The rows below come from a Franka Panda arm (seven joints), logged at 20 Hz.
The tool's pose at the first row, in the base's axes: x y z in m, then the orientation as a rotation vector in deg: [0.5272, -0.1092, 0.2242, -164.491, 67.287, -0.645]
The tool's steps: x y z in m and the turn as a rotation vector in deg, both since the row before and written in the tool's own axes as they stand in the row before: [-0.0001, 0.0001, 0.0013, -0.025, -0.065, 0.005]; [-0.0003, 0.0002, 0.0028, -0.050, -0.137, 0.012]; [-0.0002, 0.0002, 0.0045, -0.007, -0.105, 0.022]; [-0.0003, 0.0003, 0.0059, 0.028, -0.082, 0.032]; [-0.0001, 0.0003, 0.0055, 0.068, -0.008, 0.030]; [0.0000, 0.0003, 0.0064, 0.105, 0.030, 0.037]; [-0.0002, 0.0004, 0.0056, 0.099, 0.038, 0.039]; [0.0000, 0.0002, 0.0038, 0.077, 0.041, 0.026]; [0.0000, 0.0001, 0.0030, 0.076, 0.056, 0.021]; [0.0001, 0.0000, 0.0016, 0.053, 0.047, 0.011]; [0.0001, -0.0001, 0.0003, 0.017, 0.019, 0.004]
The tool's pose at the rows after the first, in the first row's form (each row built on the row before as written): [0.5271, -0.1092, 0.2229, -164.488, 67.292, -0.537]; [0.5268, -0.1090, 0.2201, -164.478, 67.303, -0.311]; [0.5266, -0.1088, 0.2156, -164.436, 67.319, -0.155]; [0.5263, -0.1086, 0.2097, -164.365, 67.341, -0.053]; [0.5261, -0.1085, 0.2042, -164.286, 67.360, -0.080]; [0.5260, -0.1085, 0.1978, -164.184, 67.382, -0.183]; [0.5257, -0.1084, 0.1922, -164.089, 67.411, -0.294]; [0.5256, -0.1084, 0.1884, -164.021, 67.429, -0.397]; [0.5256, -0.1083, 0.1854, -163.962, 67.443, -0.521]; [0.5257, -0.1083, 0.1838, -163.926, 67.449, -0.619]; [0.5258, -0.1083, 0.1835, -163.915, 67.452, -0.656]
